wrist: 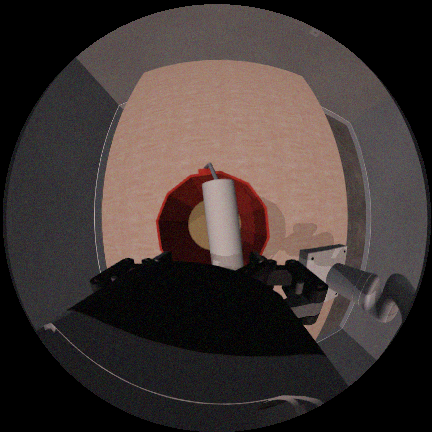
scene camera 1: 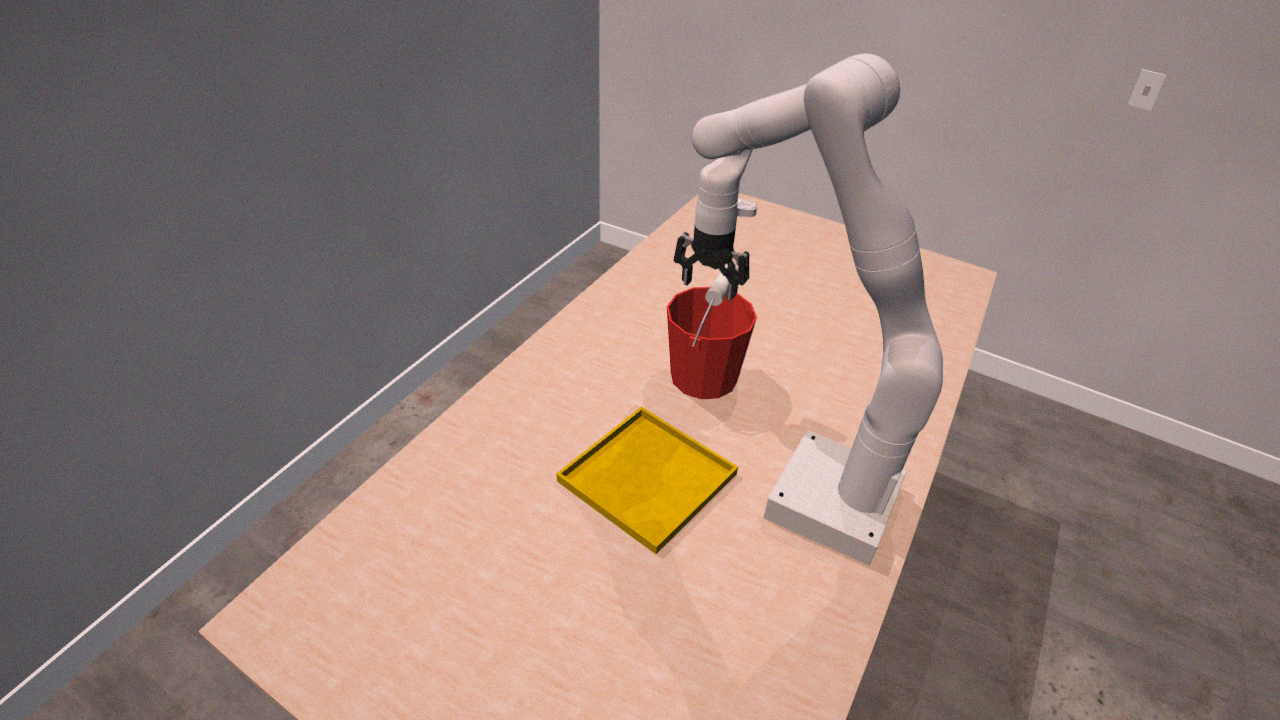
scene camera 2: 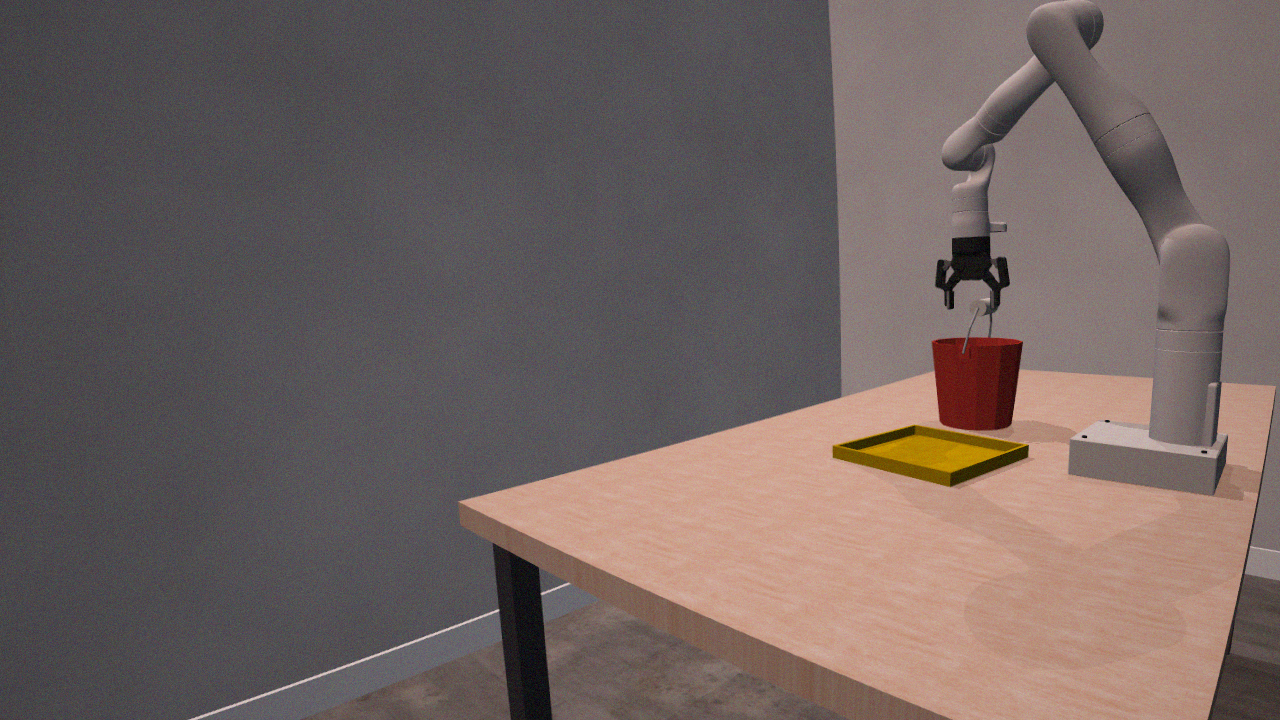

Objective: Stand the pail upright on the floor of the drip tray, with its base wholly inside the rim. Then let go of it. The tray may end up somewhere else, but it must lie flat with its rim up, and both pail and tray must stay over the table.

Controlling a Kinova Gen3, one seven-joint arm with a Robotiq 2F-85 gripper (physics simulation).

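Frame: origin at the arm's base, x down, y ahead, z right, level; metres.
Seen in the pictures: gripper, fingertip midpoint: (wrist: 209, 260) (scene camera 1: 708, 290) (scene camera 2: 971, 309); arm's base, origin of the base link: (wrist: 334, 275) (scene camera 1: 863, 492) (scene camera 2: 1181, 439).
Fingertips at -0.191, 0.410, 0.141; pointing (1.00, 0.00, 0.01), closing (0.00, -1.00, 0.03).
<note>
Offsets run from my fingertips to a thing's top centre, as dx, dy, dz. Level surfaces: height alone.
The red pail (scene camera 1: 707, 362) (scene camera 2: 977, 385) (wrist: 175, 215) stands upright on the table, just behind the tray and outside it. Its wire handle is raised, with a white cylindrical grip @(-0.020, -0.014, +0.031) (scene camera 1: 715, 291) (scene camera 2: 982, 307) (wrist: 222, 215) above the pail's mouth, leaning a little toward the robot base's side. The yellow drip tray @(+0.222, -0.047, -0.283) (scene camera 1: 648, 474) (scene camera 2: 935, 452) lies flat, rim up and empty; it does not show in the wrist view. My gripper (scene camera 1: 710, 284) (scene camera 2: 972, 305) (wrist: 209, 260) is open, pointing down at the height of the white grip, which lies nearer the right finger. The grip's near end is hidden in the wrist view.
The robot's base (scene camera 1: 819, 501) (scene camera 2: 1141, 461) (wrist: 311, 256) stands on the table @(dx +0.244) (scene camera 1: 402, 573) (scene camera 2: 760, 555) (wrist: 215, 110), to the right of the tray and pail. The tray lies between the pail and the table's near end. A dark wall stands beyond the table's left edge.
</note>
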